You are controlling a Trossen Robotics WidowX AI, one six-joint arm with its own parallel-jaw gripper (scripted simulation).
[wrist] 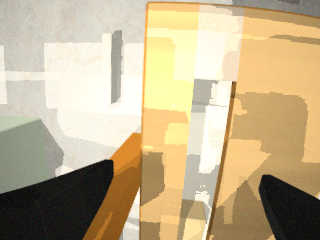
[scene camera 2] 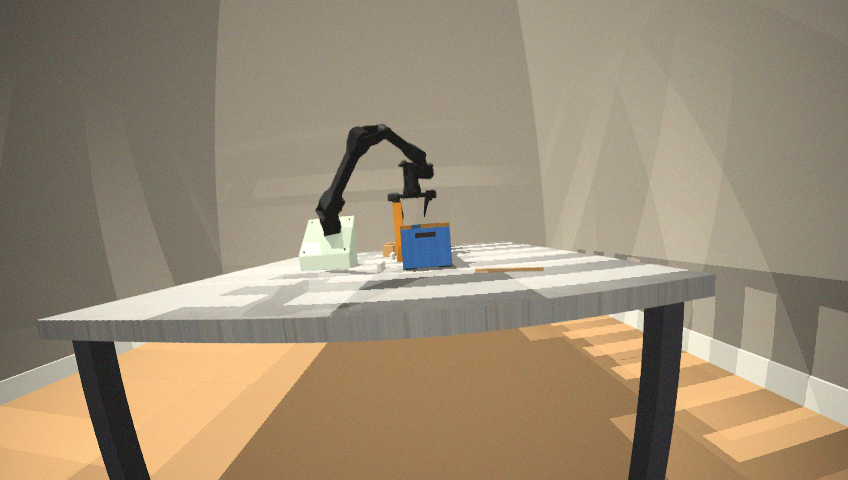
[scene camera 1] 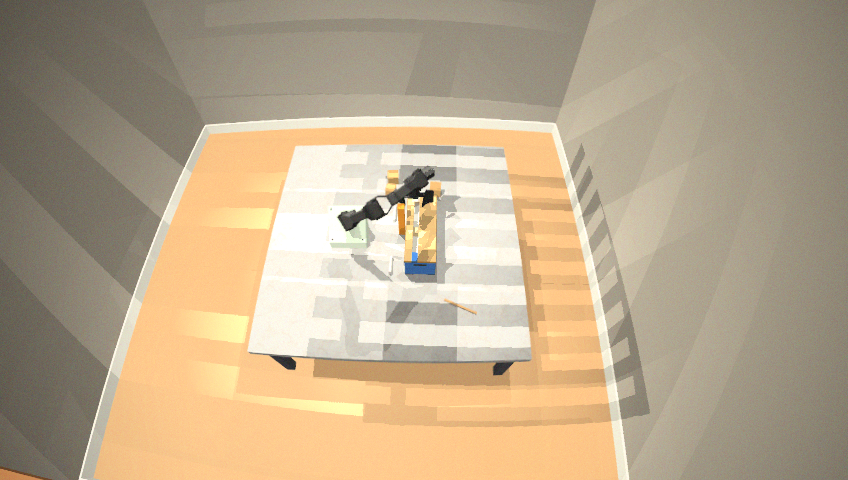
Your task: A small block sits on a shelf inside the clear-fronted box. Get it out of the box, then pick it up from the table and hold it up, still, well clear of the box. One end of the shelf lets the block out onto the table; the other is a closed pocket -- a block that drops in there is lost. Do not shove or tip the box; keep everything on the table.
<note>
In view: my gripper (wrist: 186, 175) and a box (scene camera 1: 420, 252).
The box is seen too in the wrist view (wrist: 223, 104) and in scene camera 2 (scene camera 2: 423, 245).
</note>
